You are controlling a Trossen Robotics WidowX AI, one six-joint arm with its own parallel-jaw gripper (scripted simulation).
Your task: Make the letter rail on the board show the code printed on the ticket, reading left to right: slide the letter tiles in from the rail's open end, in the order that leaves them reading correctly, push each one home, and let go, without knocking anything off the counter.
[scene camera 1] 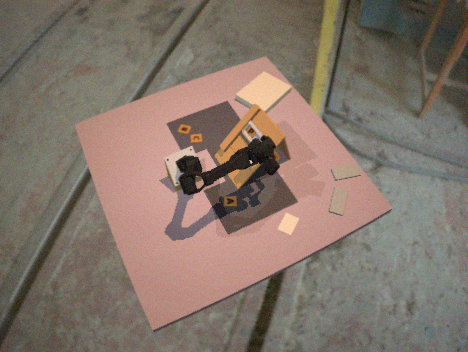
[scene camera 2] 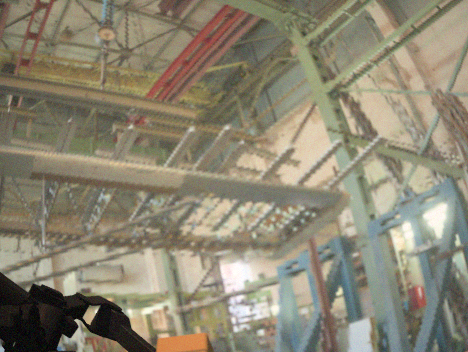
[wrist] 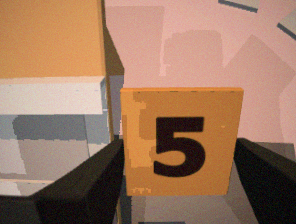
Labels:
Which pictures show the pale slab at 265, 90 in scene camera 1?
Scene camera 1 only.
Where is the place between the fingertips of my gripper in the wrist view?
179, 146

